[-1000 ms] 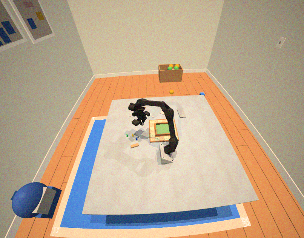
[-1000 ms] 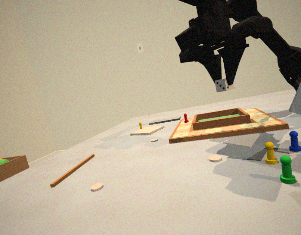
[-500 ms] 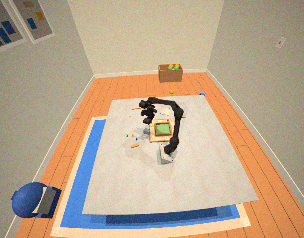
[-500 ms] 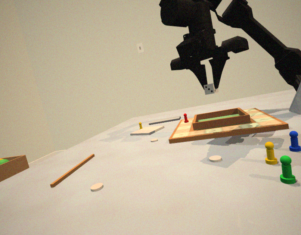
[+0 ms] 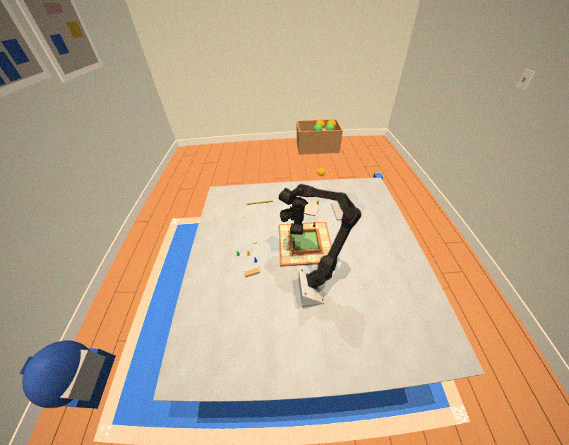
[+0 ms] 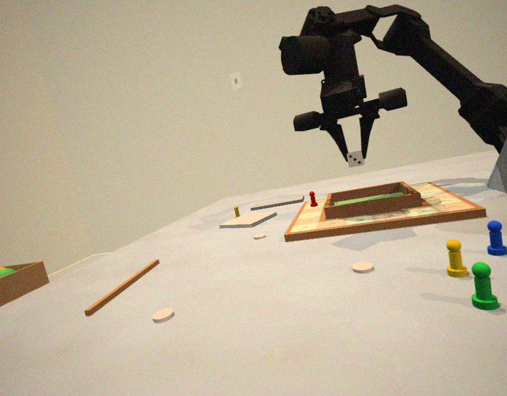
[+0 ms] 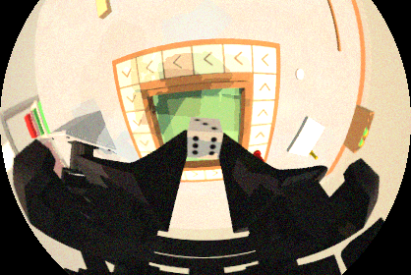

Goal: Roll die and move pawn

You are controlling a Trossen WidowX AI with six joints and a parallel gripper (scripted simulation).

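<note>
Right now my gripper tip is 120 mm to the left of the red pawn, 90 mm short of it and 80 mm above it. The rest, counted from my gripper tip: blue pawn: 240 mm to the left, 100 mm behind, 90 mm below; then white die: right at my gripper tip; then flat card: 250 mm ahead, 120 mm to the right, 100 mm below.
</note>
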